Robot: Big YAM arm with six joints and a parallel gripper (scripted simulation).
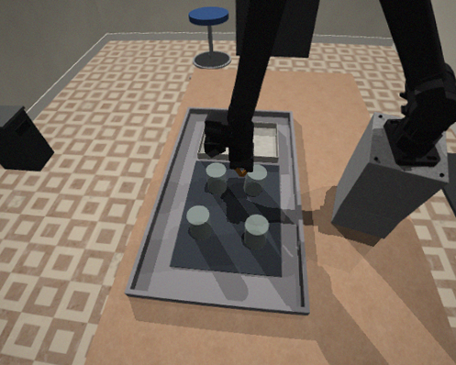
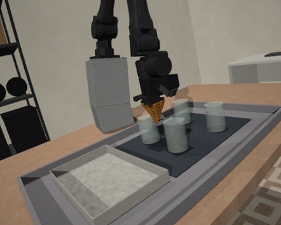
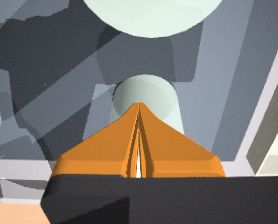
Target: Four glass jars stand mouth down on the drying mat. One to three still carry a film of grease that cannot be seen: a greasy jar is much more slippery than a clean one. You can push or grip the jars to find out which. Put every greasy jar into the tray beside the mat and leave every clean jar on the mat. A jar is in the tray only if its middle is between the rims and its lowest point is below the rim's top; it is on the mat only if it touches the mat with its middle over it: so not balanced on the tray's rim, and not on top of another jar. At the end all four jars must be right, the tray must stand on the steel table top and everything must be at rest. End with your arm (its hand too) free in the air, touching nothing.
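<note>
The rimmed steel table top lies 4 cm ahead of my hand, 3 cm to the right of it and 8 cm below it. Round my hand: pale tray 2 cm ahead, 24 cm to the right, 7 cm below; then dark drying mat 3 cm ahead, 8 cm to the left, 8 cm below.
</note>
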